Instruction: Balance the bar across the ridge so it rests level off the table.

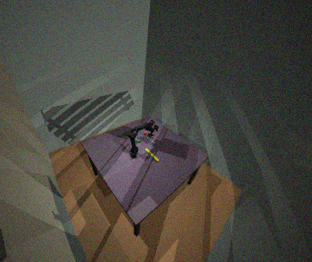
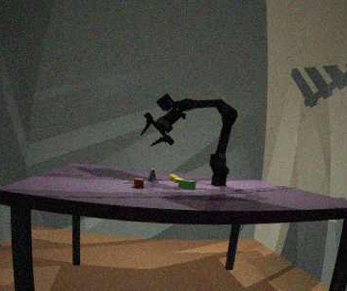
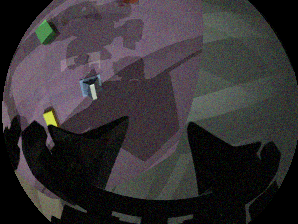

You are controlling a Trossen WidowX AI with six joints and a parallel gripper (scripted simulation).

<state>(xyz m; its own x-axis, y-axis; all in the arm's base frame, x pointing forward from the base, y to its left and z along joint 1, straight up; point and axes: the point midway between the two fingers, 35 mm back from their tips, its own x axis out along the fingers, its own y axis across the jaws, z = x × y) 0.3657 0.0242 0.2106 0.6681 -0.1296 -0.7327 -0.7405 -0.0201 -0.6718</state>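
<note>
My gripper tip is now 190 mm past the yellow bar, 150 mm to the left of it and 180 mm above it. The rest, counted from my gripper tip: green block (180 mm behind, 180 mm to the left, 170 mm below); then red block (30 mm ahead, 260 mm to the left, 170 mm below).
</note>
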